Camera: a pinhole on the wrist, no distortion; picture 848 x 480 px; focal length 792.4 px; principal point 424.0 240.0 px. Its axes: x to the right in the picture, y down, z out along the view. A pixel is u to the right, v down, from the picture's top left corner.
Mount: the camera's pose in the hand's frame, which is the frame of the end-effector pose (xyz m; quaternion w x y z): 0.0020 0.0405 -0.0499 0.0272 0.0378 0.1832 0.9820
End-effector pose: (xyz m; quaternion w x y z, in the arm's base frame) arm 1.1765 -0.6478 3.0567 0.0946 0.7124 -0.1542 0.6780
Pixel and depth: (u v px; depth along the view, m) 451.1 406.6 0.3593
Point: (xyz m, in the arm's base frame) 1.4351 -0.8498 3.0467
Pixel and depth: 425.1 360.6 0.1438
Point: 1.2380 -0.7474 3.0586
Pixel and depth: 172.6 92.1 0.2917
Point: 1.2980 -0.9031 3.1507
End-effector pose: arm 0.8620 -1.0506 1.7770 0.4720 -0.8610 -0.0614 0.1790
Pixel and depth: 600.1 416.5 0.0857
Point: 0.8349 -1.0534 1.7154
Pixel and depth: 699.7 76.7 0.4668
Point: 0.6025 -0.9665 1.3726
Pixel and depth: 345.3 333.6 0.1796
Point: 0.8430 -0.9893 1.6379
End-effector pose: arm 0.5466 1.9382 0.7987 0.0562 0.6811 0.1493 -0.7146
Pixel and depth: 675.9 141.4 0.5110
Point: 0.2425 1.5260 0.8830
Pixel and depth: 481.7 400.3 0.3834
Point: 0.2549 1.7392 0.7899
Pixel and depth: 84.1 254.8 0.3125
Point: 0.3510 1.7593 0.6263
